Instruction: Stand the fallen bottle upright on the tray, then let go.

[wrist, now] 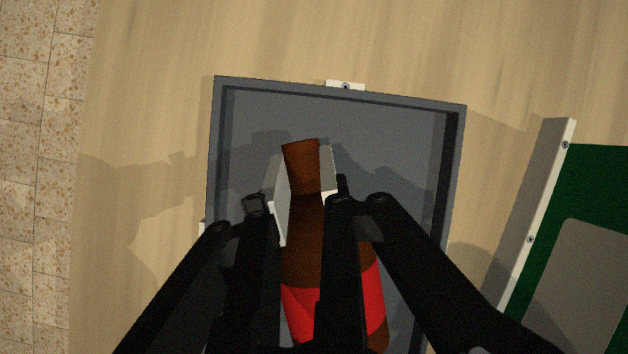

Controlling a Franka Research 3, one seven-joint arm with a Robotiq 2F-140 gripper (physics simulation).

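Observation:
A brown bottle (303, 245) with a red band lies on its side in the grey tray (340, 95). Its neck points to the top of the wrist view, and its body runs down under the gripper. My gripper (304, 168) is shut on the bottle's neck, with one light pad on each side of it. The black fingers hide much of the bottle's body and its base. I cannot tell whether the bottle touches the tray floor.
The tray has raised walls and stands on a wooden table (150, 100). A green board (595, 185) with a grey patch (580, 280) and a pale raised rail (537, 210) is at the right. Speckled floor tiles (30, 150) show beyond the table edge at the left.

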